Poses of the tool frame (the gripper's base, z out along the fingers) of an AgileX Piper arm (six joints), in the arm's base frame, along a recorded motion.
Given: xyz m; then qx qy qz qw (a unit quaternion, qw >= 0).
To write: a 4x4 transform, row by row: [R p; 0 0 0 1], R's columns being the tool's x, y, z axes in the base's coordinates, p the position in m. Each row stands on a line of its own. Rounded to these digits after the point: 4 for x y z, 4 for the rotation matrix.
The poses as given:
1: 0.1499 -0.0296 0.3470 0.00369 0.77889 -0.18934 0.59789
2: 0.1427 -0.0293 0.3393 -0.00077 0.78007 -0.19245 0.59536
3: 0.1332 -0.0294 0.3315 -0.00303 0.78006 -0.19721 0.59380
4: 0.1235 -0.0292 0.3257 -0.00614 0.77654 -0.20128 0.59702
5: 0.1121 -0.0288 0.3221 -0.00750 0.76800 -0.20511 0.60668
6: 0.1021 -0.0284 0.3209 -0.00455 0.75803 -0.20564 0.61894
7: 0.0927 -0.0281 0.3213 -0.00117 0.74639 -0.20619 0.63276
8: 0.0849 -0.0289 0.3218 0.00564 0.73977 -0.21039 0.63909
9: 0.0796 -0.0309 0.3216 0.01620 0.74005 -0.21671 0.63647
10: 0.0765 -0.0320 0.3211 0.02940 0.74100 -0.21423 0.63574
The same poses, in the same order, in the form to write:
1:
-0.2850 0.2322 0.9300 0.1499
-0.2207 0.9283 -0.2994 -0.0296
-0.9328 -0.2905 -0.2134 0.3470
0 0 0 1

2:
-0.2911 0.2280 0.9291 0.1427
-0.2304 0.9259 -0.2993 -0.0293
-0.9285 -0.3012 -0.2170 0.3393
0 0 0 1

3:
-0.2948 0.2295 0.9276 0.1332
-0.2389 0.9222 -0.3041 -0.0294
-0.9252 -0.3113 -0.2170 0.3315
0 0 0 1

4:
-0.2871 0.2308 0.9297 0.1235
-0.2499 0.9189 -0.3053 -0.0292
-0.9247 -0.3199 -0.2061 0.3257
0 0 0 1

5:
-0.2638 0.2373 0.9349 0.1121
-0.2604 0.9157 -0.3059 -0.0288
-0.9288 -0.3241 -0.1797 0.3221
0 0 0 1

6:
-0.2338 0.2477 0.9402 0.1021
-0.2615 0.9154 -0.3061 -0.0284
-0.9365 -0.3174 -0.1493 0.3209
0 0 0 1

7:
-0.1992 0.2592 0.9451 0.0927
-0.2627 0.9150 -0.3063 -0.0281
-0.9441 -0.3093 -0.1142 0.3213
0 0 0 1

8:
-0.1831 0.2773 0.9432 0.0849
-0.2606 0.9114 -0.3185 -0.0289
-0.9479 -0.3041 -0.0946 0.3218
0 0 0 1

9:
-0.1893 0.2998 0.9350 0.0796
-0.2519 0.9055 -0.3414 -0.0309
-0.9491 -0.3001 -0.0959 0.3216
0 0 0 1

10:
-0.1899 0.3160 0.9296 0.0765
-0.2288 0.9065 -0.3549 -0.0320
-0.9548 -0.2801 -0.0999 0.3211
0 0 0 1

